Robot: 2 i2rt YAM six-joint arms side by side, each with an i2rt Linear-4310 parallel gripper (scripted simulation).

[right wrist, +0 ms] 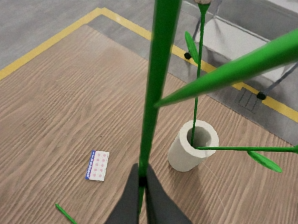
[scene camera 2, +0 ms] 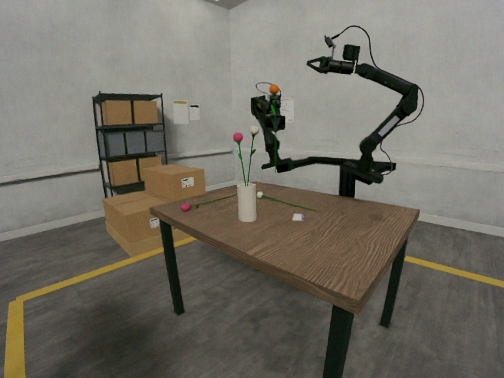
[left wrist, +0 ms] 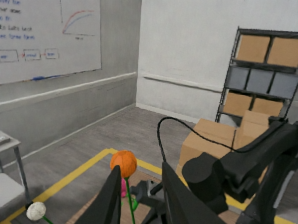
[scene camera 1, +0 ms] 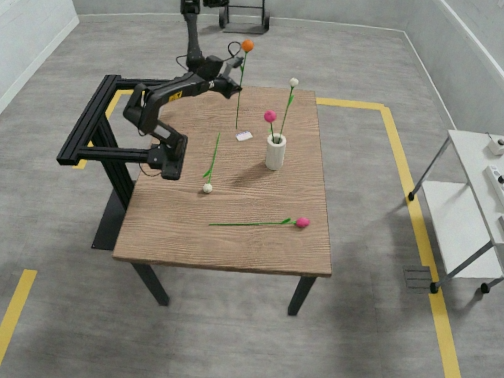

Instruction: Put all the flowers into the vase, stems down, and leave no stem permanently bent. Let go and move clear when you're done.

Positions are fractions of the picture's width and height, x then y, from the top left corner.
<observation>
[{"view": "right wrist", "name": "my right gripper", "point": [0.47,0.76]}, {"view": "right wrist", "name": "white vase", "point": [0.61,0.70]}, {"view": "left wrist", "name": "my left gripper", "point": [0.47,0.76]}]
</observation>
